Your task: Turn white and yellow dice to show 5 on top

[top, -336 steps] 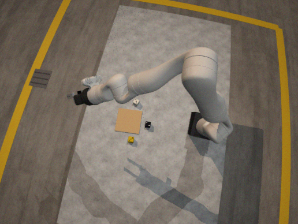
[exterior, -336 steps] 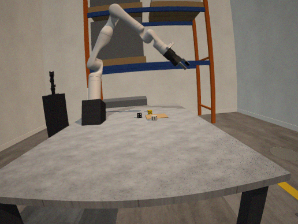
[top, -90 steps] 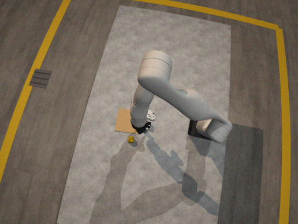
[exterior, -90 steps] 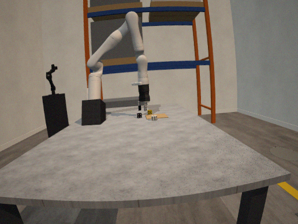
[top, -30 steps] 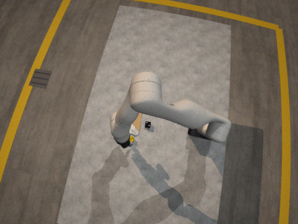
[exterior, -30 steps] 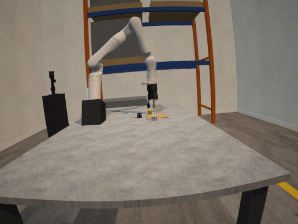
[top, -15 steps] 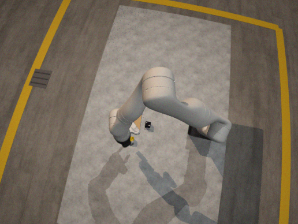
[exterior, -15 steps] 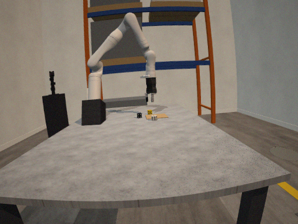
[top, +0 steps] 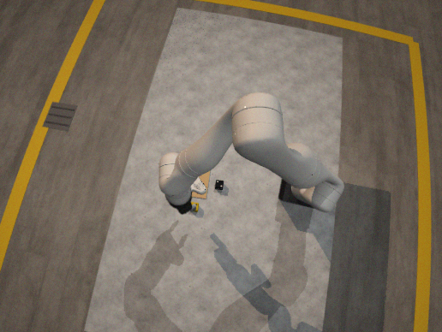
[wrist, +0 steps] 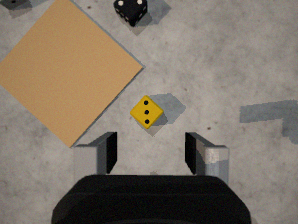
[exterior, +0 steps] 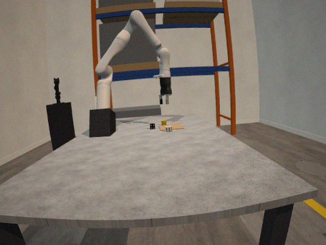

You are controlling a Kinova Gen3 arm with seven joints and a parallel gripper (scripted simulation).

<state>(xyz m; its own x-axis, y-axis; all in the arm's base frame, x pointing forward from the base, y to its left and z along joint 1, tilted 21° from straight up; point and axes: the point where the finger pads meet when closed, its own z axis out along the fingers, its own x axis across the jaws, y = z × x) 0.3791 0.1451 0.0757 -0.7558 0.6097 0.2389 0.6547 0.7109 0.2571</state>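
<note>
Now: hand 250 mm to the left of the white die, 140 mm above it and 20 mm short of it. Also, from my hand: tan mat 150 mm below, 130 mm to the right, 30 mm ahead; then black die 140 mm below, 130 mm to the right, 80 mm behind; then yellow die 140 mm below, 20 mm to the right, 10 mm behind.
</note>
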